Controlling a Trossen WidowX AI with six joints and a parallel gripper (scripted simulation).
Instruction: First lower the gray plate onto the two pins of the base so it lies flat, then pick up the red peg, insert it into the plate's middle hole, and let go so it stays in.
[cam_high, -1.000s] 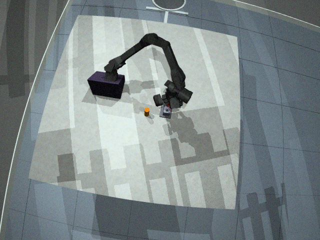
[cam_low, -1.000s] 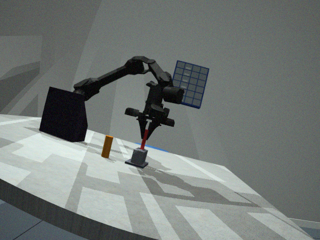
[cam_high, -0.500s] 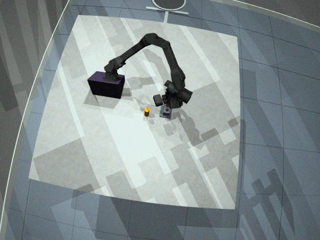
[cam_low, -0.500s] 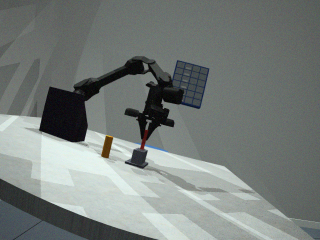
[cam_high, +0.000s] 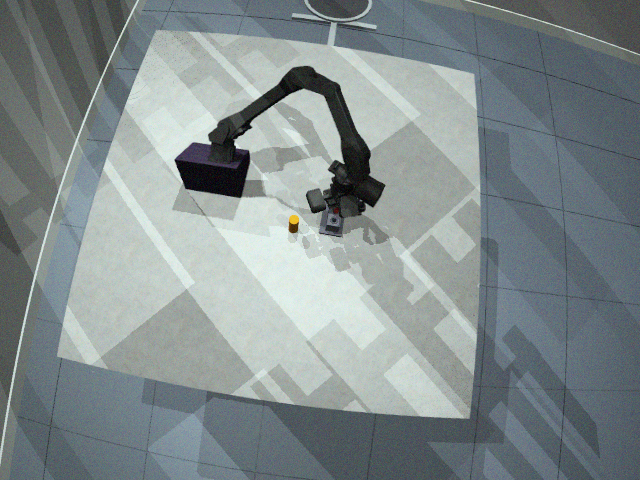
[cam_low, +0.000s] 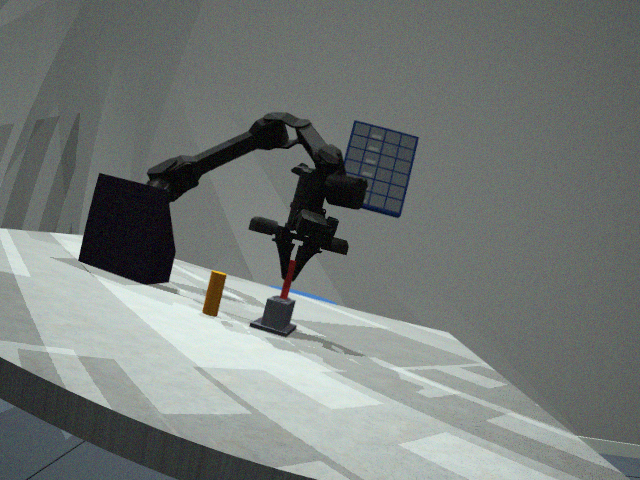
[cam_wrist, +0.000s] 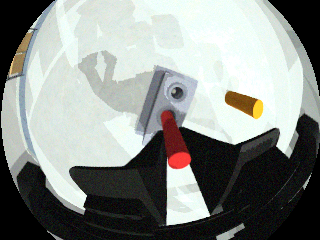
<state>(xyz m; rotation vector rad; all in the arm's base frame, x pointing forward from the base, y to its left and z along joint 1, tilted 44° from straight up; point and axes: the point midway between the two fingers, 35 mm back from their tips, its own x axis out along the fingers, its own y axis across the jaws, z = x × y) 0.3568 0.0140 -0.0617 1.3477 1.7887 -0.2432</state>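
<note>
My gripper tip is 10 mm above the red peg. From my gripper tip the other things lie so: gray plate 50 mm below; base 90 mm below; orange cylinder 110 mm behind, 70 mm to the right, 60 mm below.
</note>
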